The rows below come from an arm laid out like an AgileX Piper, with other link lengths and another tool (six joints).
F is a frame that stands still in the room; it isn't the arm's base.
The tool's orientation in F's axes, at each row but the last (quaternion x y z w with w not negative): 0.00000 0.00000 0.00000 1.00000; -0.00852 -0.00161 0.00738 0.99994; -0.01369 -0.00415 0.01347 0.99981; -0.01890 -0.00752 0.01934 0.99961; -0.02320 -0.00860 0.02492 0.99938; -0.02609 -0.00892 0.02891 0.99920; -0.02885 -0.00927 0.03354 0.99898; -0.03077 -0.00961 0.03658 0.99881; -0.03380 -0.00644 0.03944 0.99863
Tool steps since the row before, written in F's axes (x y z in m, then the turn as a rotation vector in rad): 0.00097 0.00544 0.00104 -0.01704 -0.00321 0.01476; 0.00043 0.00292 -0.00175 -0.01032 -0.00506 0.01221; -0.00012 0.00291 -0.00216 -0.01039 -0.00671 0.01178; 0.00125 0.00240 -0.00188 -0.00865 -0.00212 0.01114; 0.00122 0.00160 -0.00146 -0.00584 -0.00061 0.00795; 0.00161 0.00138 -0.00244 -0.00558 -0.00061 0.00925; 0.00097 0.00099 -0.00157 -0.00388 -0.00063 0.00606; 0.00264 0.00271 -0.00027 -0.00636 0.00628 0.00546; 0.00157 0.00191 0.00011 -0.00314 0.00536 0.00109
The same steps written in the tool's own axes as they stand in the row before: 0.00097 0.00544 0.00104 -0.01704 -0.00321 0.01476; 0.00047 0.00294 -0.00170 -0.01036 -0.00512 0.01216; -0.00006 0.00297 -0.00208 -0.01047 -0.00675 0.01168; 0.00132 0.00242 -0.00181 -0.00857 -0.00221 0.01119; 0.00128 0.00160 -0.00141 -0.00574 -0.00069 0.00802; 0.00165 0.00141 -0.00240 -0.00545 -0.00078 0.00931; 0.00101 0.00101 -0.00153 -0.00381 -0.00072 0.00609; 0.00283 0.00252 -0.00016 -0.00579 0.00637 0.00597; 0.00172 0.00177 0.00021 -0.00269 0.00550 0.00150
